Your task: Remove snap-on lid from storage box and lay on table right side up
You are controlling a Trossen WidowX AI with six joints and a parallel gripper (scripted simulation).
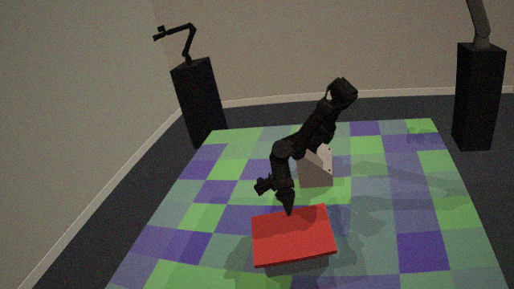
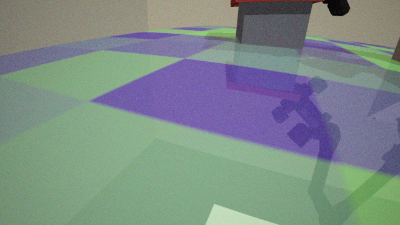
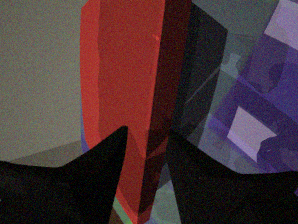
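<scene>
Now: gripper tip 70 mm short of the red lid and 20 mm to the right of it. From my gripper tip the other things lie so: grey storage box (70 mm ahead, 20 mm to the left, 60 mm below).
</scene>
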